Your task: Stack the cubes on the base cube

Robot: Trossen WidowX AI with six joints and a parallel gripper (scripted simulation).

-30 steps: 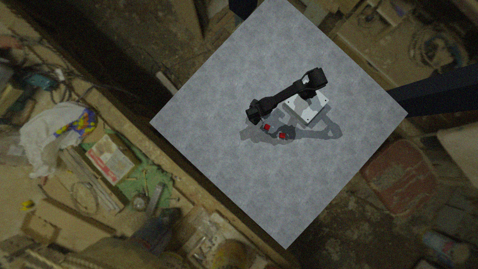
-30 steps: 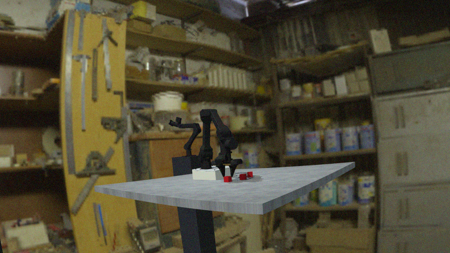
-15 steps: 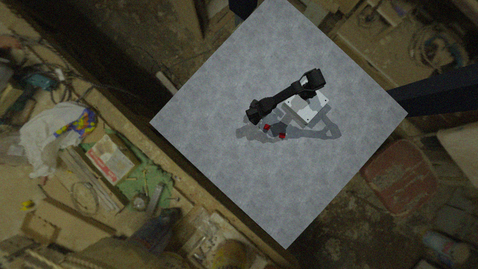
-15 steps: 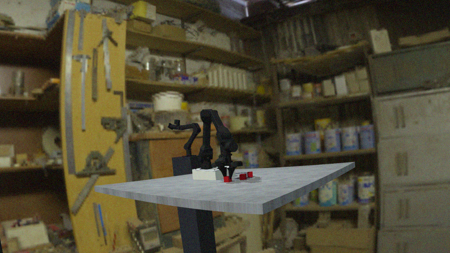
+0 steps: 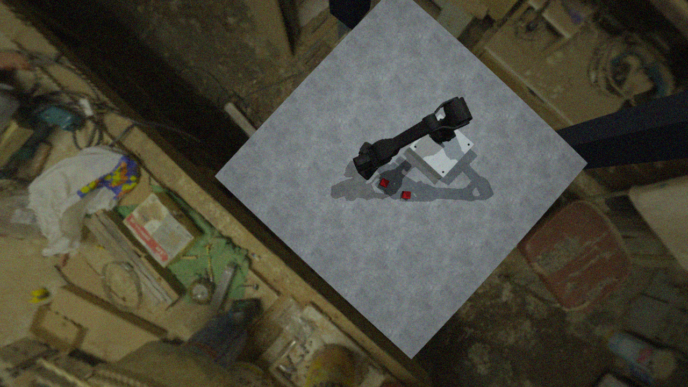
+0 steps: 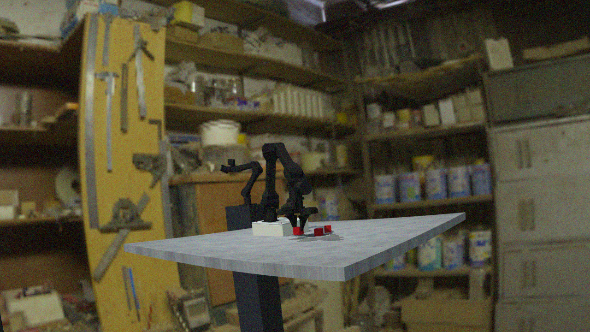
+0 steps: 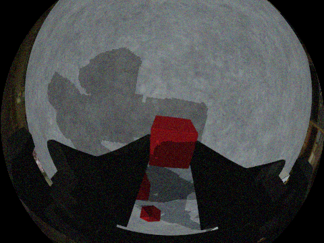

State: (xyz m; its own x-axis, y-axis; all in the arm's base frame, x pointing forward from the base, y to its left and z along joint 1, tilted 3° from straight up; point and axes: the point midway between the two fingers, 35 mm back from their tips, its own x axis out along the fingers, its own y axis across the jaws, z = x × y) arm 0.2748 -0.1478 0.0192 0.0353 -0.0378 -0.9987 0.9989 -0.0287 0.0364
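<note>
My gripper tip is 40 mm short of the red cube, 100 mm to the right of it and 20 mm above it.
</note>
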